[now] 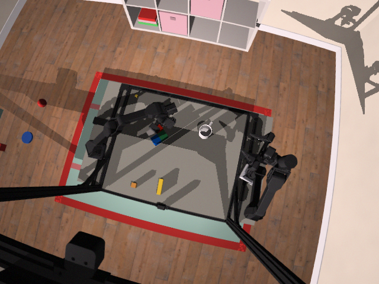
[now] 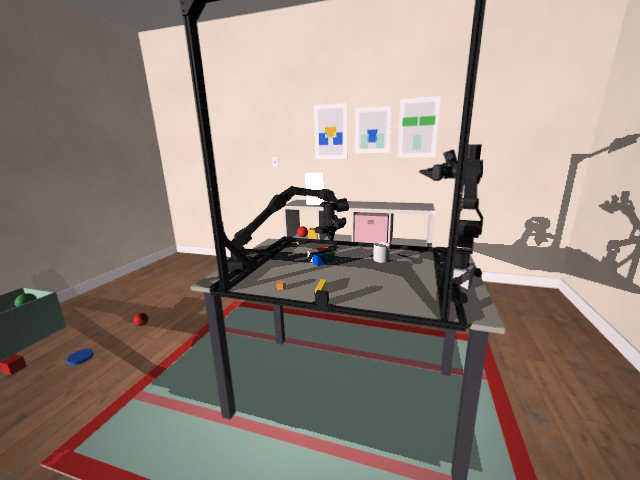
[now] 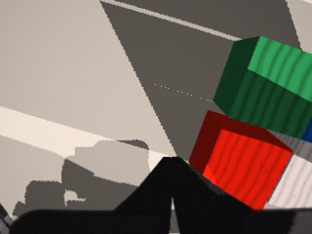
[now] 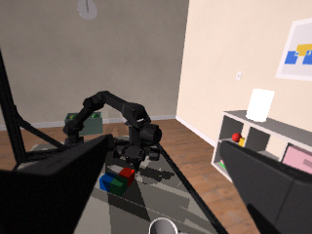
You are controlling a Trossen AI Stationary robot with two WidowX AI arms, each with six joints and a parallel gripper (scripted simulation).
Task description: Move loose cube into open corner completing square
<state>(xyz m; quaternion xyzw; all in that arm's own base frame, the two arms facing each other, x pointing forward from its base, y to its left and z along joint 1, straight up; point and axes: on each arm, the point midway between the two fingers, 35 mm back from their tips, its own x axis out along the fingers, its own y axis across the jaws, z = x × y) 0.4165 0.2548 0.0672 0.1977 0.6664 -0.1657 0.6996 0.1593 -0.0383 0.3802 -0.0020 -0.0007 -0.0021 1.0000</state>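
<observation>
My left gripper is now 9 cm above the red cube, 4 cm to the right of it and 3 cm past it. Round my left hand: green cube 9 cm below, 8 cm behind; blue cube 11 cm behind, 9 cm below, 4 cm to the left; white cube 9 cm below, 8 cm to the left, 7 cm behind.
</observation>
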